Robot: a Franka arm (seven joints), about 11 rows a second.
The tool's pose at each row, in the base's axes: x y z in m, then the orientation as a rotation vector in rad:
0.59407, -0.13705, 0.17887, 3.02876, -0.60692, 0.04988
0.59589, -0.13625, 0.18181, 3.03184, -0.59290, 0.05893
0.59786, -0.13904, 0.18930, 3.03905, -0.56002, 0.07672
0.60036, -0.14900, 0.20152, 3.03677, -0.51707, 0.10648
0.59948, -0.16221, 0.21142, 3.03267, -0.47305, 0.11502
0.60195, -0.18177, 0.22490, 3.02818, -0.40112, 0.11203
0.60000, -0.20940, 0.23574, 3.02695, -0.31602, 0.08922
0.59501, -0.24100, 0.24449, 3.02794, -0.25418, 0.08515
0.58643, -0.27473, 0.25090, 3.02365, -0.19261, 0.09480
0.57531, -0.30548, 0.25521, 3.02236, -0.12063, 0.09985
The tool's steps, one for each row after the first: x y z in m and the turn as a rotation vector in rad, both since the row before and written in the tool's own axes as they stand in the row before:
0.00149, -0.00131, -0.00294, 0.00179, 0.00586, -0.00912
0.00323, 0.00216, -0.00726, 0.00403, 0.01150, -0.02143
0.00657, 0.00890, -0.01151, -0.00441, 0.02129, -0.02684
0.00428, 0.01320, -0.00899, -0.00861, 0.00819, -0.02797
0.00938, 0.01861, -0.01168, -0.01293, 0.00206, -0.04656
0.00611, 0.02790, -0.00830, -0.01149, -0.01089, -0.05623
0.00214, 0.03260, -0.00570, -0.00380, -0.00021, -0.04069
-0.00253, 0.03515, -0.00320, -0.00668, 0.00916, -0.04003
-0.00693, 0.03222, -0.00139, -0.00301, 0.00626, -0.04721

